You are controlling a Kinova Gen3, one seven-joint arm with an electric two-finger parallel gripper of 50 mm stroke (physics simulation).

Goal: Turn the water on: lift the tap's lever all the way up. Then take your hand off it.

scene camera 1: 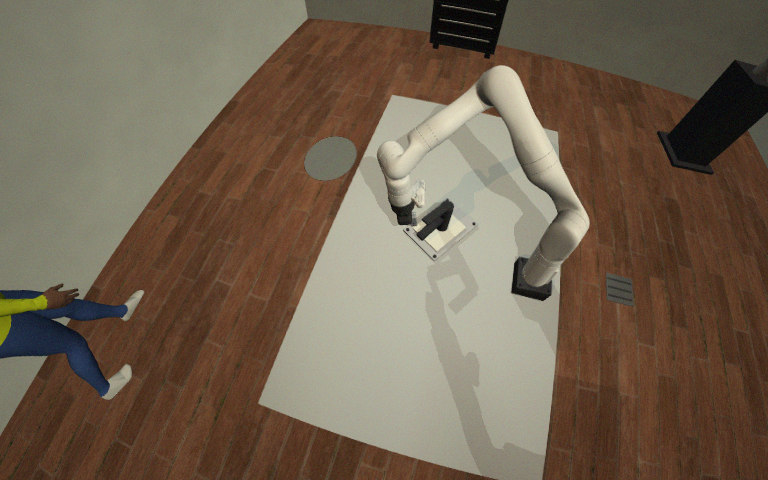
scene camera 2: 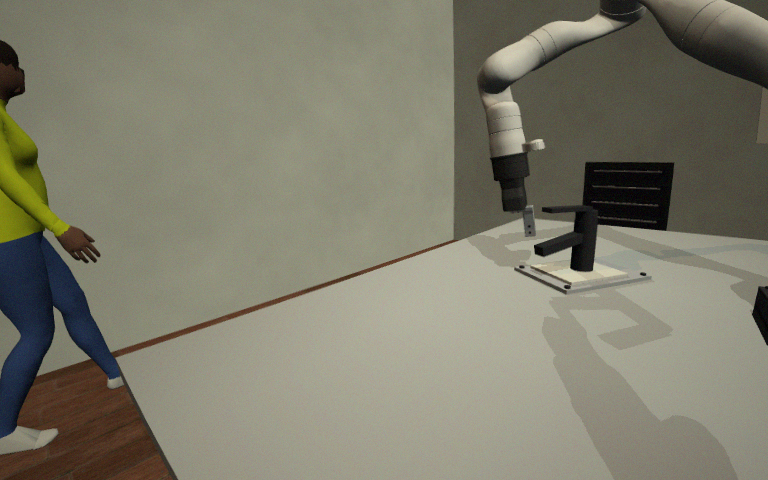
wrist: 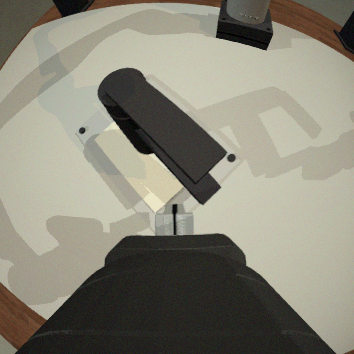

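Pixels of known places: gripper, between the fingertips: [scene camera 1: 413, 224] [scene camera 2: 530, 235] [wrist: 174, 214]; arm's base, origin of its link: [scene camera 1: 534, 274] [wrist: 245, 12].
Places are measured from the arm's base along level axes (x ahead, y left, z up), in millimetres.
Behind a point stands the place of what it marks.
Observation:
The black tap [scene camera 1: 446, 221] {x 328, y -150, z 25 mm} [scene camera 2: 584, 246] {x 334, y -149, z 13 mm} stands upright on its pale square base plate [scene camera 1: 454, 241] {x 283, y -117, z -50 mm} [scene camera 2: 606, 283] {x 283, y -108, z -50 mm} [wrist: 223, 168] {x 370, y -54, z -50 mm}. Its flat lever [scene camera 1: 437, 212] {x 370, y -133, z 98 mm} [scene camera 2: 560, 209] {x 383, y -97, z 96 mm} [wrist: 167, 130] {x 386, y -122, z 98 mm} is about level, above the downward-sloping spout [scene camera 1: 428, 229] {x 390, y -106, z 27 mm} [scene camera 2: 557, 244] {x 384, y -97, z 23 mm} [wrist: 207, 192] {x 417, y -83, z 19 mm}. My gripper [scene camera 1: 414, 222] {x 443, y -115, z 32 mm} [scene camera 2: 529, 233] {x 443, y -115, z 32 mm} [wrist: 174, 214] {x 443, y -115, z 32 mm} is shut and empty, pointing down just off the free ends of lever and spout. In scene camera 2 its fingertips are lower than the lever and a little higher than the spout's end, with a small gap to both. Contact with the lever does not show.
The tap's plate lies on a large white table top [scene camera 1: 362, 339] {x 555, y 289, z -58 mm} [scene camera 2: 339, 384] {x 541, y 406, z -58 mm}. The arm's black base [scene camera 1: 531, 285] {x 16, y 44, z 5 mm} [wrist: 245, 30] {x 59, y -4, z -18 mm} is on the far side of the tap from the gripper. A person in a yellow top [scene camera 2: 22, 186] is at the left. A black cabinet [scene camera 1: 467, 25] [scene camera 2: 628, 195] stands behind.

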